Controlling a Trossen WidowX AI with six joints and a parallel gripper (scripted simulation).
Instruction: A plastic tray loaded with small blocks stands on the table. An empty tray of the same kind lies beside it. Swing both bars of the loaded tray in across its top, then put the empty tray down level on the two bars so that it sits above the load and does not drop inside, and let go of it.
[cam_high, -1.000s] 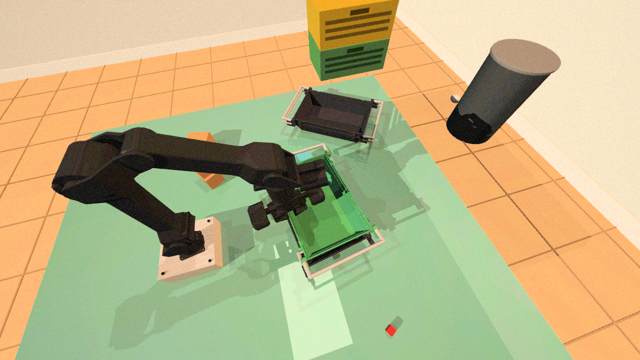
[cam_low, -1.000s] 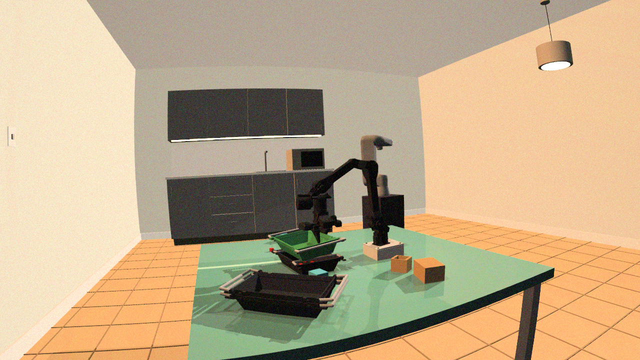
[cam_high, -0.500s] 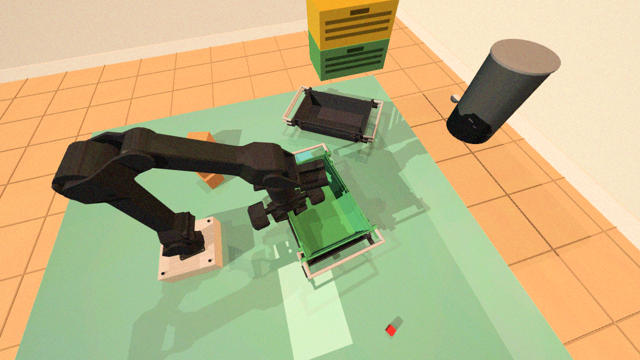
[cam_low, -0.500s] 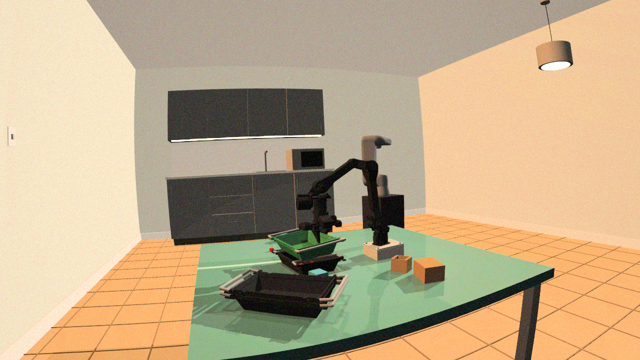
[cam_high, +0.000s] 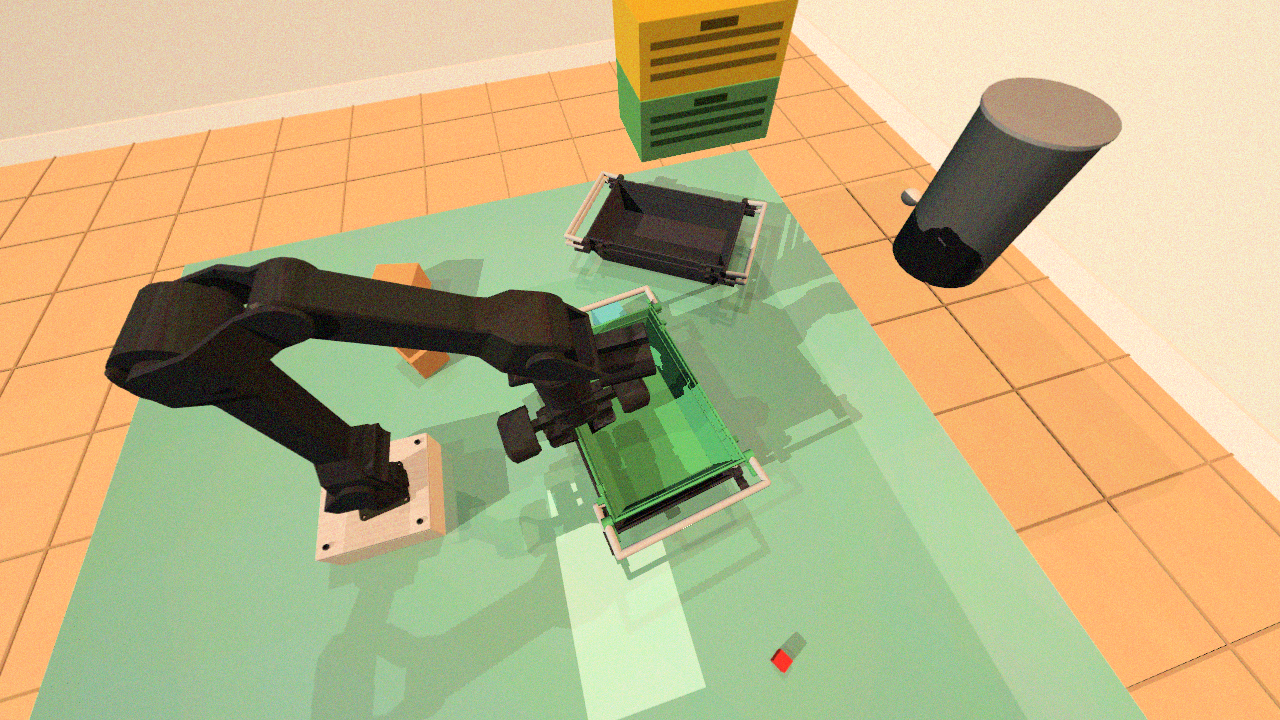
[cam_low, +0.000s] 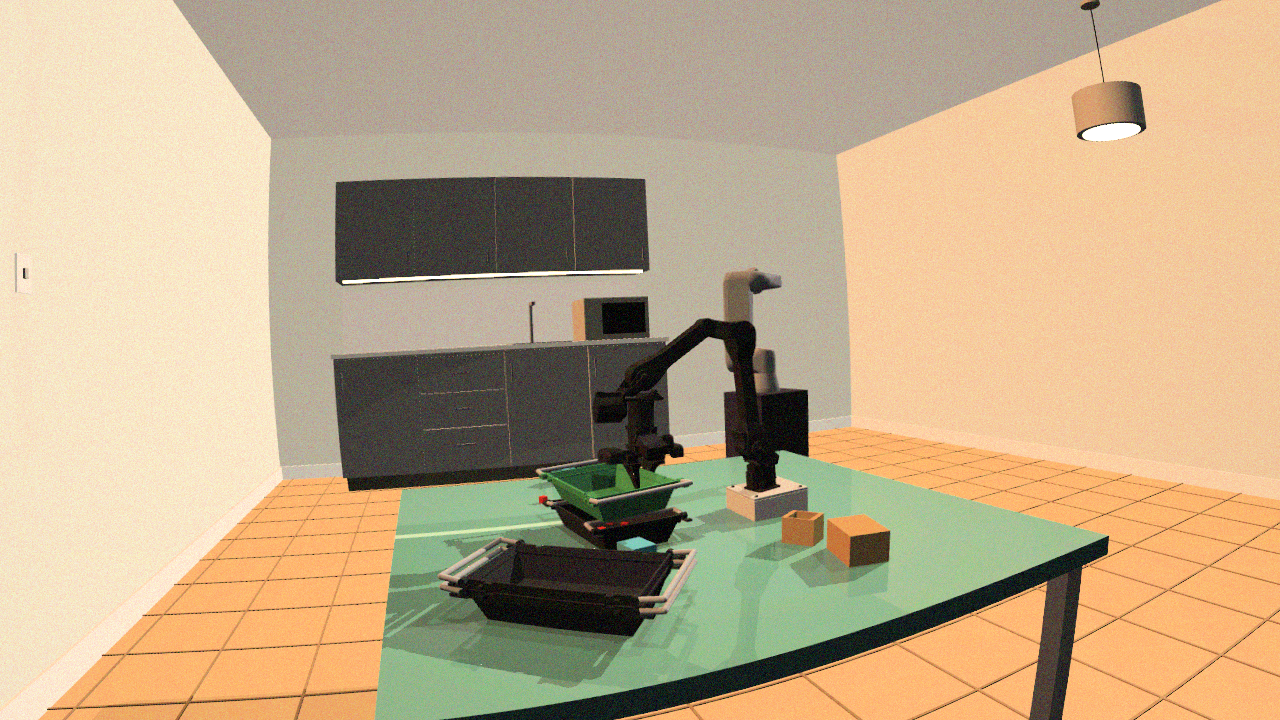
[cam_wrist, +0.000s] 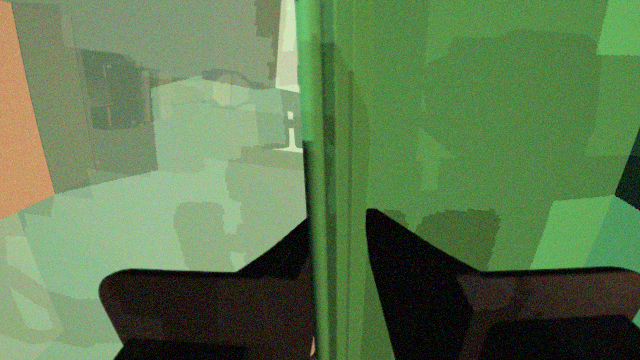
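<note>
Right now the green tray is 80 mm ahead of my gripper tip and 30 mm above it.
</note>
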